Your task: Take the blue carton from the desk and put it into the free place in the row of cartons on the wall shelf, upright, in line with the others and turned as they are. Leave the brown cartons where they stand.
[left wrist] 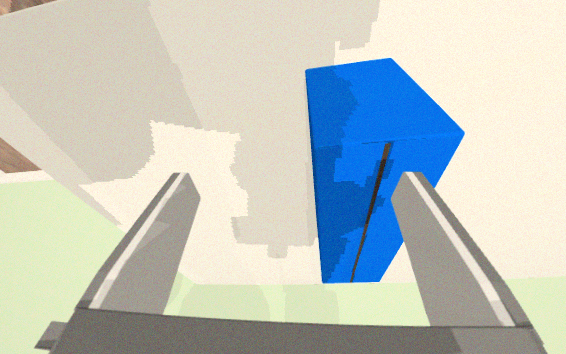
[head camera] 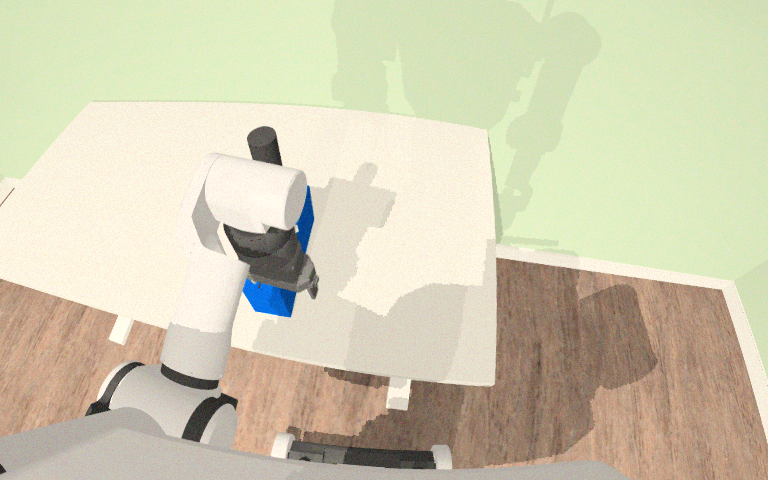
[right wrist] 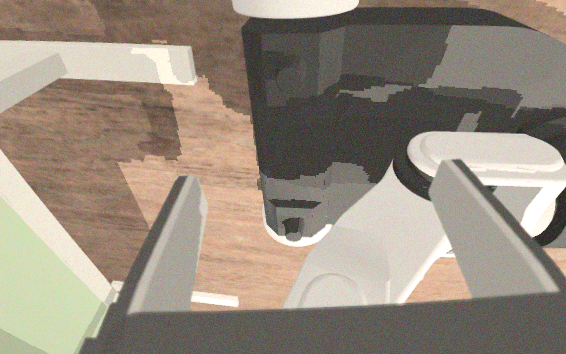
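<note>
The blue carton (head camera: 271, 300) (left wrist: 370, 110) is on the white desk (head camera: 430, 158) (left wrist: 500, 75). A thin brown stripe runs along one long face. In the head view my left arm and gripper cover its middle. My left gripper (head camera: 286, 288) (left wrist: 292, 185) is open and empty. In the left wrist view the carton lies toward the right finger, which overlaps its right edge, and the left finger is apart from it over the desk. My right gripper (right wrist: 317, 183) is open and empty, with the floor and my base behind it. The wall shelf and the brown cartons do not show.
A green wall (head camera: 169, 50) rises behind the desk. Wood floor (head camera: 543, 350) lies right of the desk and in front of it. A white desk leg (head camera: 398, 394) shows under the front edge. My dark base (right wrist: 300, 130) and a white bar (right wrist: 115, 62) show in the right wrist view.
</note>
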